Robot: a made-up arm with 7 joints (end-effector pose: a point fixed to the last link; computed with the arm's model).
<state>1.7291 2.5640 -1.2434 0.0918 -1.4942 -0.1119 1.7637</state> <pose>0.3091 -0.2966 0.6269 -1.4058 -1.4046 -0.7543</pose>
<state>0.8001 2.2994 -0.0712 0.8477 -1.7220 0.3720 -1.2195</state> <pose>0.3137 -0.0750 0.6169 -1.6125 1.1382 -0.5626</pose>
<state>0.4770 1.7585 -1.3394 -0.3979 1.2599 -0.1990 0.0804</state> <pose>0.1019 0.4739 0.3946 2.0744 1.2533 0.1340</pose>
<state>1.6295 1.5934 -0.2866 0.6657 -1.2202 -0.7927 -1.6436</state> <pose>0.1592 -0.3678 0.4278 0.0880 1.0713 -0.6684</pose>
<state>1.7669 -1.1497 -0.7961 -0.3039 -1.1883 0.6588 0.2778</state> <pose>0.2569 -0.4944 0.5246 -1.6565 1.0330 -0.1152</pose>
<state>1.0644 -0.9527 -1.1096 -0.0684 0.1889 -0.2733 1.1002</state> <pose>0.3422 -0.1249 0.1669 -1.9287 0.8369 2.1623</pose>
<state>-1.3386 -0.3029 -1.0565 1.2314 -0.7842 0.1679 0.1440</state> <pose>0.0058 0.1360 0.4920 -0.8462 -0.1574 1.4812</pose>
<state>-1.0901 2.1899 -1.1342 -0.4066 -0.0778 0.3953 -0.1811</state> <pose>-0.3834 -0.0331 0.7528 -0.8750 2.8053 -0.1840</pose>
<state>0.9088 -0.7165 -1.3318 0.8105 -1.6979 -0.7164 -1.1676</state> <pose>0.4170 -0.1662 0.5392 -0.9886 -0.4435 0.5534</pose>
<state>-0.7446 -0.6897 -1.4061 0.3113 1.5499 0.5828 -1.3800</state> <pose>-0.1017 -0.1013 0.4330 0.8836 -2.7147 -1.2096</pose>
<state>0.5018 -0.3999 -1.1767 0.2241 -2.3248 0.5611 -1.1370</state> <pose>0.2764 -0.1050 0.4886 -0.3860 -0.9591 0.0577</pose>
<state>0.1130 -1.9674 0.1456 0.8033 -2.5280 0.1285 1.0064</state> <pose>0.3828 0.0975 0.4253 0.6557 -0.9030 -0.1231</pose>
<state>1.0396 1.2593 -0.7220 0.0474 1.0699 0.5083 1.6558</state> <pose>0.0749 0.0635 0.4583 -1.1446 -1.4358 -2.3268</pose>
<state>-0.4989 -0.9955 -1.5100 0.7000 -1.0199 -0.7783 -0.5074</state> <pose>0.1113 0.3767 0.4140 -0.1342 -0.6051 1.9767</pose>
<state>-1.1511 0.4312 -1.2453 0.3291 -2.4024 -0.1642 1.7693</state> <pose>-0.2160 0.0548 0.8214 -2.2604 -0.3652 -1.1343</pose>
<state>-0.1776 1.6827 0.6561 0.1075 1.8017 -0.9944 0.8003</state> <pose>-0.1027 0.1635 0.7696 -1.5449 -1.8478 -0.9342</pose>
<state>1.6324 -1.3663 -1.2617 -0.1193 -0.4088 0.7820 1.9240</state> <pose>0.3407 -0.3921 0.4211 1.9151 -1.8114 -0.4342</pose>
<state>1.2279 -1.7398 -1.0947 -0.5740 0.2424 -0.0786 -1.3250</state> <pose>0.2578 -0.2908 0.1315 -0.1207 1.6758 1.5731</pose>
